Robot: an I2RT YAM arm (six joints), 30 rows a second.
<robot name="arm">
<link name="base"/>
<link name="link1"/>
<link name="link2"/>
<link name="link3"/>
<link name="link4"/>
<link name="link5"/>
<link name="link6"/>
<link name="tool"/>
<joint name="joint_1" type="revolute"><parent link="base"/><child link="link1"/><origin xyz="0.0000 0.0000 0.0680"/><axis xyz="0 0 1"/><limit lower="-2.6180" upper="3.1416"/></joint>
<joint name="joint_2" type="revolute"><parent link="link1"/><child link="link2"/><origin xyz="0.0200 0.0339 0.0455"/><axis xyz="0 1 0"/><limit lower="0.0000" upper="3.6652"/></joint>
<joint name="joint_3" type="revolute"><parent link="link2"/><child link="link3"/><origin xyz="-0.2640 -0.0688 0.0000"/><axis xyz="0 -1 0"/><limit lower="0.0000" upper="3.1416"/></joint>
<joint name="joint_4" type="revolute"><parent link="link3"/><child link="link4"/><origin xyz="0.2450 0.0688 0.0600"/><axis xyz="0 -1 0"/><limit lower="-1.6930" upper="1.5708"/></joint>
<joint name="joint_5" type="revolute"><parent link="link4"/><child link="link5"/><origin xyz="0.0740 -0.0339 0.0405"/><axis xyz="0 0 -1"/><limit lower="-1.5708" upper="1.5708"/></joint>
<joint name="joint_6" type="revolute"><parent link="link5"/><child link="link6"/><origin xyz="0.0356 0.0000 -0.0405"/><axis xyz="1 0 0"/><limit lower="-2.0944" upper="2.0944"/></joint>
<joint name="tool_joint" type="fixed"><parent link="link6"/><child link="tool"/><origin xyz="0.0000 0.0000 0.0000" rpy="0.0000 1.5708 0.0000"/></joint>
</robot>
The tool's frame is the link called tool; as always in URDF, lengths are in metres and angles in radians.
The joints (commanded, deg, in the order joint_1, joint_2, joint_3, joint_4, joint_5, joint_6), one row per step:
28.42, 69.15, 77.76, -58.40, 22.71, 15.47
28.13, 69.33, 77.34, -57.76, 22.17, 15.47
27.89, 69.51, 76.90, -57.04, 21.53, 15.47
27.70, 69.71, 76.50, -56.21, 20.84, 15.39
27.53, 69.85, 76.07, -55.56, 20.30, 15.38
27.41, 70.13, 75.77, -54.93, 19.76, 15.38
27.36, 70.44, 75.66, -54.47, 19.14, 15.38
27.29, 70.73, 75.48, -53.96, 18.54, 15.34
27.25, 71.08, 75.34, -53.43, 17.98, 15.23
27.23, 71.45, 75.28, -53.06, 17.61, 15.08
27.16, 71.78, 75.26, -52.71, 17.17, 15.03
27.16, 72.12, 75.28, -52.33, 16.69, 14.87
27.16, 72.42, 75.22, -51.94, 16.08, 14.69
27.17, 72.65, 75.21, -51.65, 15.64, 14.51
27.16, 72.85, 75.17, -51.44, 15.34, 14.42
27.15, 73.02, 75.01, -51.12, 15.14, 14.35
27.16, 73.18, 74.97, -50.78, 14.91, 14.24
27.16, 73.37, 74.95, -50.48, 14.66, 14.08
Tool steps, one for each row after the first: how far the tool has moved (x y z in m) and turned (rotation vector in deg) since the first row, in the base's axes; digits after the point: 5 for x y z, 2 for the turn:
0.00202, 0.00012, -0.00220, 0.38, 0.16, 0.06
0.00403, 0.00051, -0.00444, 0.86, 0.30, 0.23
0.00614, 0.00120, -0.00643, 1.37, 0.35, 0.55
0.00776, 0.00162, -0.00855, 1.77, 0.47, 0.74
0.00979, 0.00247, -0.01054, 2.15, 0.61, 0.97
0.01157, 0.00356, -0.01185, 2.59, 0.80, 1.32
0.01336, 0.00455, -0.01341, 2.98, 0.97, 1.67
0.01535, 0.00576, -0.01497, 3.30, 1.14, 2.07
0.01720, 0.00686, -0.01635, 3.42, 1.32, 2.40
0.01895, 0.00771, -0.01740, 3.68, 1.48, 2.65
0.02064, 0.00890, -0.01825, 3.92, 1.59, 3.08
0.02215, 0.01009, -0.01939, 4.22, 1.78, 3.61
0.02329, 0.01101, -0.02008, 4.41, 1.89, 4.04
0.02426, 0.01166, -0.02090, 4.53, 2.02, 4.29
0.02525, 0.01226, -0.02210, 4.62, 2.10, 4.46
0.02621, 0.01295, -0.02259, 4.75, 2.05, 4.70
0.02724, 0.01365, -0.02315, 4.85, 2.05, 4.98

